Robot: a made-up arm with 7 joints.
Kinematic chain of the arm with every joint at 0, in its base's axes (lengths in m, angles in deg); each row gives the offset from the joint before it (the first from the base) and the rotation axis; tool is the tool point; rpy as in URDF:
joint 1: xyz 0 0 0.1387 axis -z
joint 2: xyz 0 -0.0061 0.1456 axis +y
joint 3: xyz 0 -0.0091 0.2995 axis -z
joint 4: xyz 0 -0.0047 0.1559 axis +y
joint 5: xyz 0 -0.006 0.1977 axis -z
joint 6: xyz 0 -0.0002 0.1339 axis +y
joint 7: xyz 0 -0.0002 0.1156 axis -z
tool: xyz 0 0 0 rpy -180 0 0
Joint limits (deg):
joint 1: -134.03..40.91
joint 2: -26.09..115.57
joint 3: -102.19..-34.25
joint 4: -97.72..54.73
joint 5: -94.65..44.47
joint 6: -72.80..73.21
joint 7: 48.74..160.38
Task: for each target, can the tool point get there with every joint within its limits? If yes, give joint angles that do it. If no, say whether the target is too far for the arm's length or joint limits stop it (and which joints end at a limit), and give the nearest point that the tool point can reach.
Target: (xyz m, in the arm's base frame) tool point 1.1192 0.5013 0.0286
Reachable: no: too far | nearest point 0.8068 0.3614 0.1000 | short by 0.350 m
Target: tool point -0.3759 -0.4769 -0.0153
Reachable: no: joint limits stop it (at a limit: joint 1, joint 2, joint 3, joint 4) | nearest point -0.0795 -0.4738 0.0209 | short by 0.299 m
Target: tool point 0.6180 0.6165 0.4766
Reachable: yes | joints -48.91 79.03 -71.58 -0.77 22.78 -24.60 107.91
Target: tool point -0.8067 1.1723 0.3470
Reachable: no: too far | nearest point -0.5114 0.7432 0.3240 | short by 0.521 m
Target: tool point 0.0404 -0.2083 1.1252
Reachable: yes | joints -40.29 -0.03 -62.12 -19.78 22.36 -31.70 94.30
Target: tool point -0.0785 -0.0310 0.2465
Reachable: no: joint limits stop it (at a limit: joint 2, joint 3, joint 4, joint 6) | nearest point -0.4113 -0.1624 0.4252 | short by 0.400 m
